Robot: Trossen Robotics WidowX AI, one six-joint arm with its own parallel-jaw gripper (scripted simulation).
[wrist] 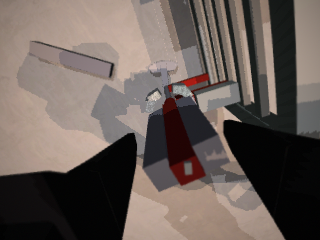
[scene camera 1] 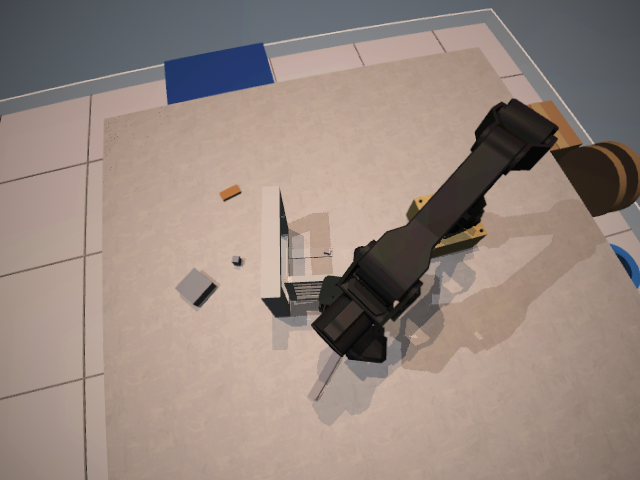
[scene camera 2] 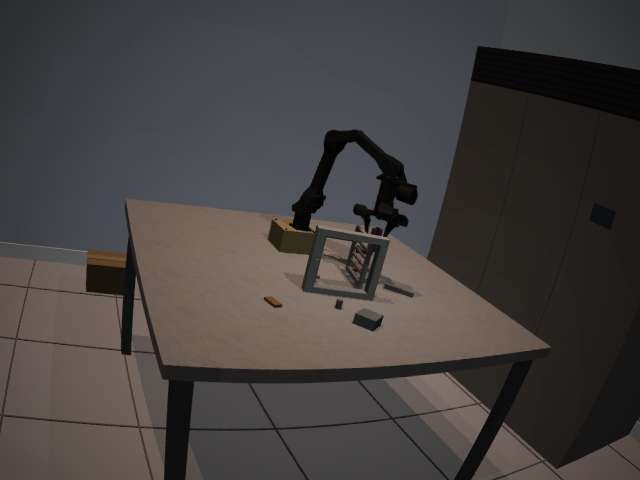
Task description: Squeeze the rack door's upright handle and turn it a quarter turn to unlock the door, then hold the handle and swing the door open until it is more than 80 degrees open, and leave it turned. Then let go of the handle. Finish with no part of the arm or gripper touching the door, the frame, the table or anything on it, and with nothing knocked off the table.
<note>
My gripper (scene camera 1: pixel 363 311) is open, with nothing in its grasp. Also in view: a flat grey bar (wrist: pixel 59 55).
My gripper also shows in the wrist view (wrist: pixel 179 133) and in scene camera 2 (scene camera 2: pixel 374 238).
</note>
